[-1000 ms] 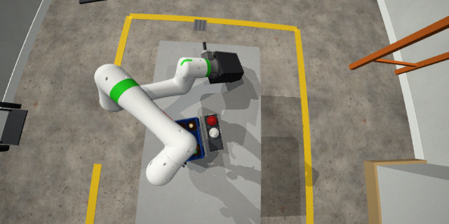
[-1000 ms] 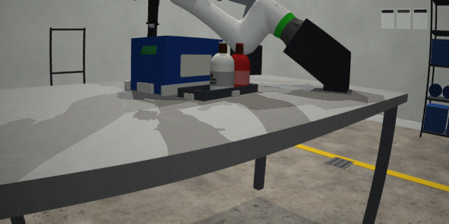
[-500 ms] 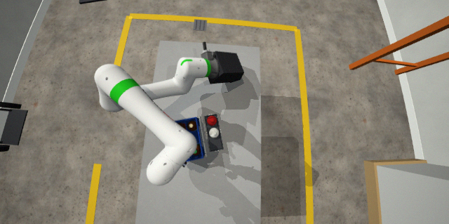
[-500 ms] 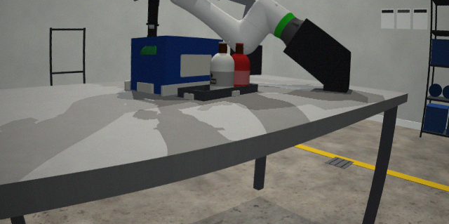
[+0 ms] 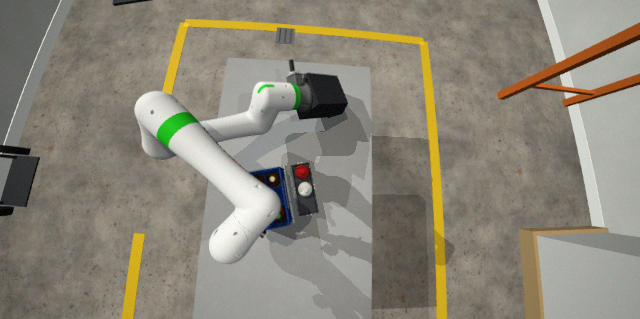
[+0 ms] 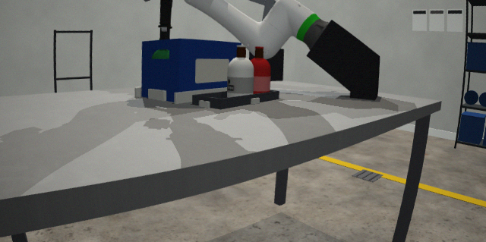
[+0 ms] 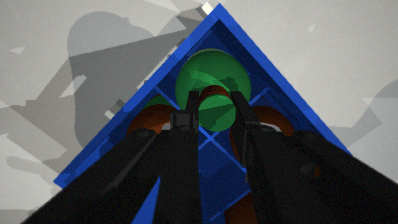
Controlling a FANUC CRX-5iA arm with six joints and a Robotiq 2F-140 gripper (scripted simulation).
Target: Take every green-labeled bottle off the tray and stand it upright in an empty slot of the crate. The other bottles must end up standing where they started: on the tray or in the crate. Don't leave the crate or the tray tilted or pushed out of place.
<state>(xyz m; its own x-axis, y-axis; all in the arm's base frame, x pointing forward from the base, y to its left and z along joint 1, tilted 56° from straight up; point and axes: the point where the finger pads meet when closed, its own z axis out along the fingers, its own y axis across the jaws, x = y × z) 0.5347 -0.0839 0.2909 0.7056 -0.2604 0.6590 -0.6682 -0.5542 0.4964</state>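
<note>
Now: hand 8 cm above the green-labeled bottle. Round my hand: blue crate: 10 cm below, 9 cm behind, 4 cm to the left; then brown bottle: 10 cm below, 8 cm behind; then white bottle: 23 cm to the left, 10 cm below, 10 cm behind.
</note>
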